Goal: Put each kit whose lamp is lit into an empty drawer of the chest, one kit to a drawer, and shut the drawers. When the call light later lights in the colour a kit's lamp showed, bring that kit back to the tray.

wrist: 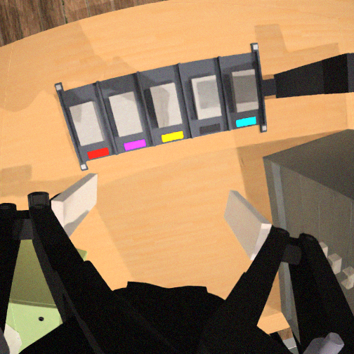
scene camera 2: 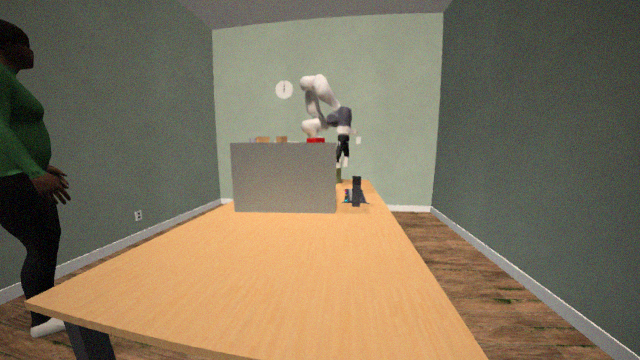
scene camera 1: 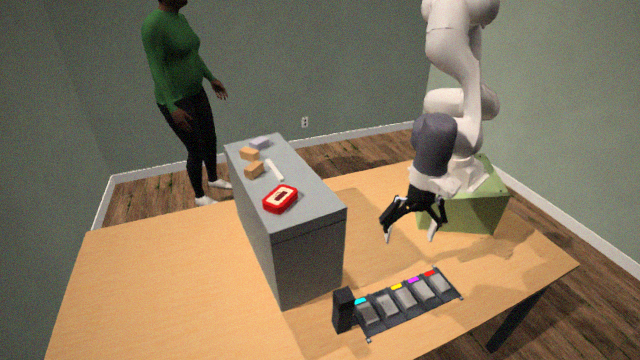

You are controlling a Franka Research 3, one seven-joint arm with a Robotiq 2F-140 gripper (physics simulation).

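My gripper (scene camera 1: 409, 240) (scene camera 2: 342, 162) (wrist: 163, 196) is open and empty, above the table between the tray and the green base. The dark tray (scene camera 1: 376, 328) (wrist: 260, 85) holds several pale grey kits in a row. In the wrist view, from the left, the lamps are red (wrist: 98, 153), magenta (wrist: 135, 145), yellow (wrist: 172, 136), unlit dark (wrist: 210, 128) and cyan (wrist: 246, 121). The grey chest (scene camera 1: 309, 260) (scene camera 2: 283, 177) (wrist: 320, 200) stands beside the tray; small pale handles (wrist: 334, 263) show on its drawer side, and no drawer shows pulled out. Drawer insides are hidden.
A black upright box (scene camera 1: 343, 310) (scene camera 2: 356, 191) (wrist: 320, 75) stands at the tray's cyan end, showing no lit colour. On the chest top lie a red case (scene camera 1: 280, 199), a white bar (scene camera 1: 274, 170), two orange blocks (scene camera 1: 249, 153) and a lilac block (scene camera 1: 259, 143). A person stands behind.
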